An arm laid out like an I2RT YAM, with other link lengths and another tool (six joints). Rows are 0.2 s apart.
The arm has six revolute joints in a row. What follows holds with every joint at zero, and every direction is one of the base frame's. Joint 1 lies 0.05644 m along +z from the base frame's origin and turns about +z. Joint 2 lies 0.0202 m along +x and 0.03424 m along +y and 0.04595 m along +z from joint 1 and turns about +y. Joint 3 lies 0.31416 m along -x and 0.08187 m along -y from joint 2 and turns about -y. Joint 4 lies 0.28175 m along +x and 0.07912 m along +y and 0.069 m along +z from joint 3 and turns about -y. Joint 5 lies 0.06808 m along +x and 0.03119 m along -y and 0.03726 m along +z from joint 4 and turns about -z. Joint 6 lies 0.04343 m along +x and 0.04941 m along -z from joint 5 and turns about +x. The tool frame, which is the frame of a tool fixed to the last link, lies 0.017 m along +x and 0.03 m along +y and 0.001 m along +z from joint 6; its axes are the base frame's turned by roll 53.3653, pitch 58.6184 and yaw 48.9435 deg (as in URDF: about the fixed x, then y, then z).
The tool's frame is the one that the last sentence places.
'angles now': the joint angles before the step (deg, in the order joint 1, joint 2, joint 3, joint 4, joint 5, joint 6). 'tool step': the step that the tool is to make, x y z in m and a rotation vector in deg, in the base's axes. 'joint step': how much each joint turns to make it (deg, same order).
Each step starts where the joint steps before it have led.
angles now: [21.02 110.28 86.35 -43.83 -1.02 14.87]
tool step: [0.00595 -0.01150 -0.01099 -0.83 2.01 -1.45]
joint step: [-1.60 1.31 -0.05 -0.82 0.02 -0.17]
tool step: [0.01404 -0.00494 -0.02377 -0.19 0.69 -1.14]
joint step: [-1.14 3.26 -0.04 2.58 -0.04 0.02]
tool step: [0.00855 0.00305 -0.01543 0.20 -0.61 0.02]
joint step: [0.03 2.18 0.00 2.83 0.00 0.01]
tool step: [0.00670 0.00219 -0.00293 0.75 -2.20 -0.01]
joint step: [0.00 0.64 0.00 2.96 -0.02 0.01]
